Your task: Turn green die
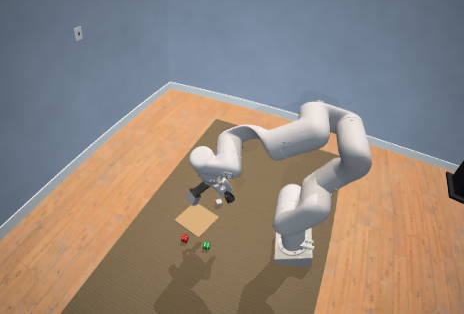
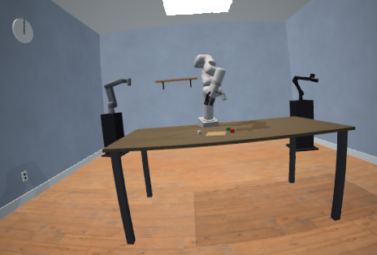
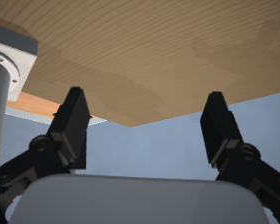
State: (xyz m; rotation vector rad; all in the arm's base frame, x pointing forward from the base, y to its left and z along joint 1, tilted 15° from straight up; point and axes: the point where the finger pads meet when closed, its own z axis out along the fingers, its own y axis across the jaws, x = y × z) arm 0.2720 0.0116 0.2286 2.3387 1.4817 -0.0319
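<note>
My gripper is now 7 cm short of the white die, 8 cm to the left of it and 21 cm above it. Also, from my hand: green die: 2 cm behind, 14 cm to the left, 21 cm below; then tan mat: 10 cm ahead, 5 cm to the left, 22 cm below; then red die: 7 cm ahead, 17 cm to the left, 21 cm below.
</note>
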